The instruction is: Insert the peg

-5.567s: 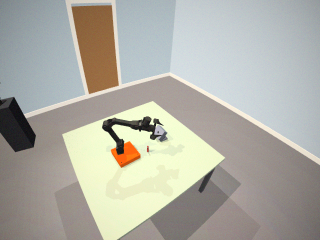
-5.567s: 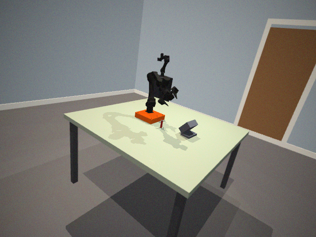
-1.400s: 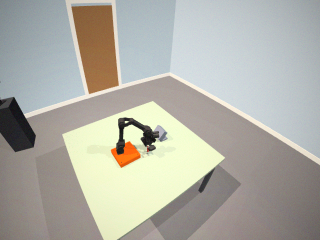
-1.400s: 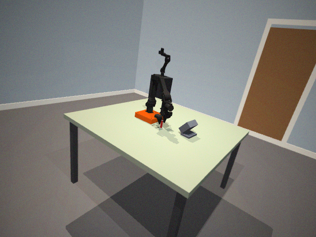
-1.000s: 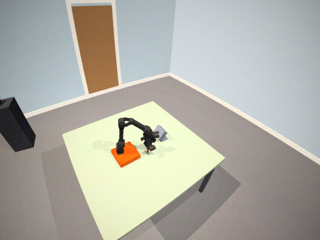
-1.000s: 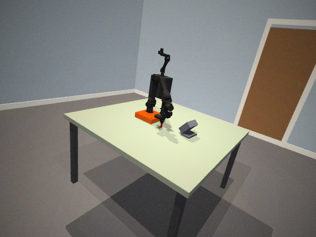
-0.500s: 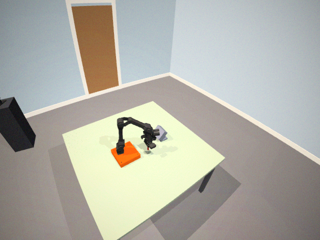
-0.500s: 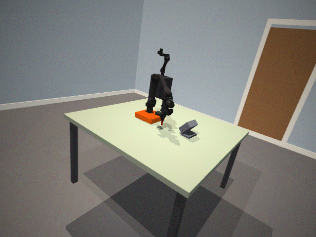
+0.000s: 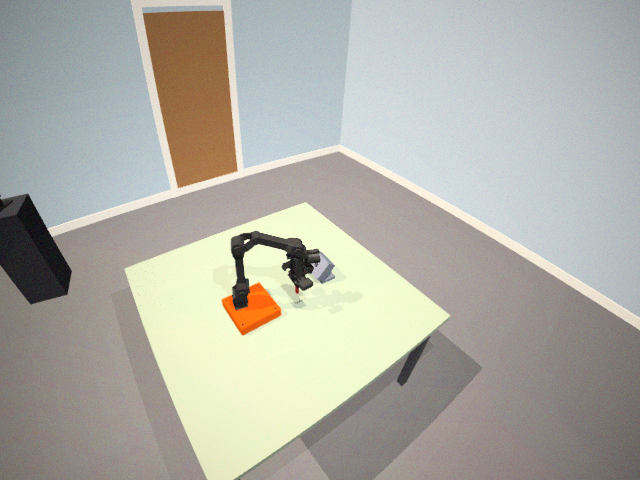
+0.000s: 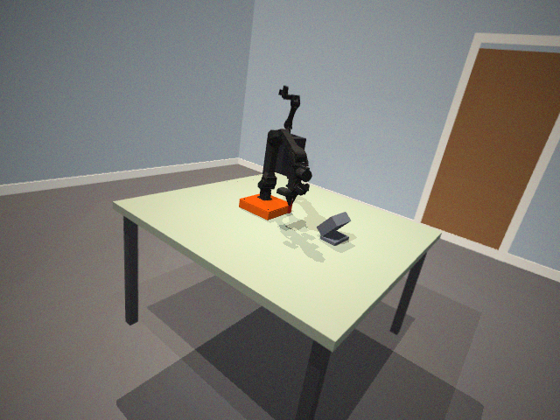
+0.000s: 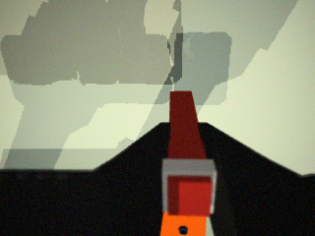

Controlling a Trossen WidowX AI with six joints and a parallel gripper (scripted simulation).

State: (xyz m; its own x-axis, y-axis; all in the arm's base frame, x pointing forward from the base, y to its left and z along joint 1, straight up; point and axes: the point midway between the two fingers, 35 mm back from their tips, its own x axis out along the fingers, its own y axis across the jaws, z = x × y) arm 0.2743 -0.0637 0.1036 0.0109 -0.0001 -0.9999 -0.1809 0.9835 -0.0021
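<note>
The grey sloped panel lies 190 mm ahead of my gripper tip, 130 mm to the left of it and 40 mm below it. Round my gripper tip: red square peg 20 mm above.
</note>
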